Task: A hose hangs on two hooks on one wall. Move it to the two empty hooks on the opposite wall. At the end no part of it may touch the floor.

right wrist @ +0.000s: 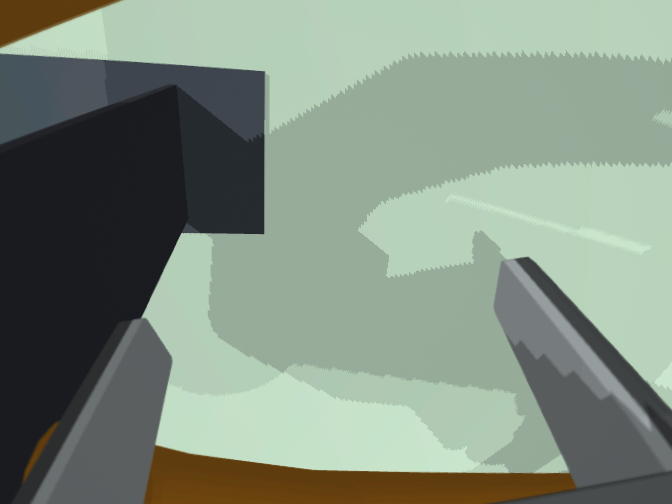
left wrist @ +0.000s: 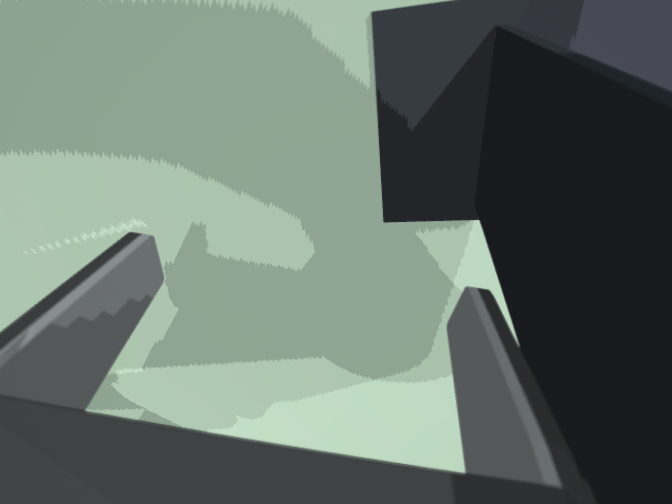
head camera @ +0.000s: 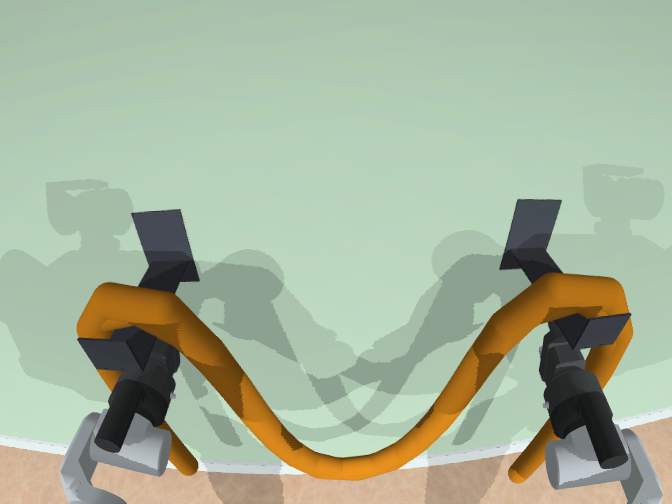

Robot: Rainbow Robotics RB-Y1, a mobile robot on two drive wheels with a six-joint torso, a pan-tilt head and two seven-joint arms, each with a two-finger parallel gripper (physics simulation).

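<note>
The orange hose (head camera: 336,463) hangs on two dark hooks on the green wall, draped over the left hook (head camera: 162,254) and the right hook (head camera: 534,238). Its middle sags in a deep loop, and both ends dangle outside the hooks. My left gripper (head camera: 147,355) is open and empty just below the left hook's front lip. In the left wrist view its fingers (left wrist: 309,282) frame bare wall, with the hook (left wrist: 542,189) to the right. My right gripper (head camera: 561,341) is open and empty under the right hook's lip. In the right wrist view its fingers (right wrist: 325,303) frame bare wall, with the hook (right wrist: 108,179) on the left and the hose (right wrist: 352,485) along the bottom edge.
The tan floor (head camera: 336,490) meets the wall at a pale baseboard (head camera: 488,450) along the bottom of the head view. The hose's loop and its two loose ends (head camera: 187,466) (head camera: 518,474) reach down to that line in the picture. Arm shadows lie across the wall.
</note>
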